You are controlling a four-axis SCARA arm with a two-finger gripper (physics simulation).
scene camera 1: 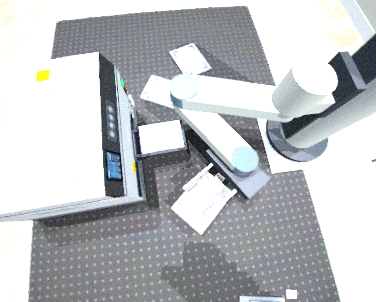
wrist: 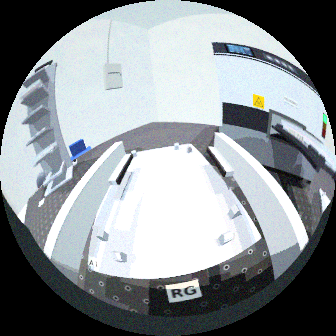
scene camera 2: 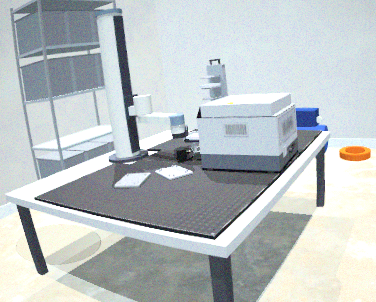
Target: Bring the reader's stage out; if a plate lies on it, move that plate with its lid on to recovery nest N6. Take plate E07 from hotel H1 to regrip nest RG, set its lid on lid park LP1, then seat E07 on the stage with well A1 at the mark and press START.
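Places are measured from the arm's base along level axes (x back, y up, z left), in metres.
Pixels of known places: gripper, fingertip midpoint: (scene camera 1: 194, 202) (wrist: 168, 143); arm's base, origin of the base link: (scene camera 1: 295, 132) (scene camera 2: 128, 157).
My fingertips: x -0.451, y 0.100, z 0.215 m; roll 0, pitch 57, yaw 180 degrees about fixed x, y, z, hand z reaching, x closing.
Observation:
Ahead of a thing's pixels: the offset from my fingertips to its top centre. Level surfaces: height alone.
My gripper (scene camera 1: 196, 201) (wrist: 168, 143) is open at a narrow gap and empty, its fingers low over regrip nest RG @(dx +0.027, dy -0.017, dz -0.005 m) (scene camera 1: 199, 224) (wrist: 172, 225). The nest's corner pegs and its A1 mark show in the wrist view; no plate shows on it. The reader @(dx -0.350, dy +0.217, dz -0.194 m) (scene camera 1: 60, 135) (scene camera 2: 240, 135) (wrist: 270, 75) has its stage (scene camera 1: 165, 153) (wrist: 305, 150) out, and a white-topped plate @(dx -0.076, dy +0.042, dz -0.209 m) (scene camera 1: 161, 137) lies on it; its label is not readable. The hotel (scene camera 2: 216, 82) (wrist: 60, 120) stands to the left in the wrist view; its plates' labels cannot be read, so E07 cannot be picked out.
Two white nests with corner marks, one @(dx +0.072, dy -0.069, dz -0.598 m) (scene camera 1: 190, 59) (scene camera 2: 132, 180) farther from the reader and one @(dx -0.055, dy -0.067, dz -0.450 m) (scene camera 1: 156, 91) (scene camera 2: 174, 172) nearer the stage, lie on the dark mat @(dy -0.087 m) (scene camera 1: 100, 265) (scene camera 2: 165, 205). The arm's column (scene camera 2: 112, 90) stands at the mat's edge. Part of the nearer nest is under the arm in scene camera 1.

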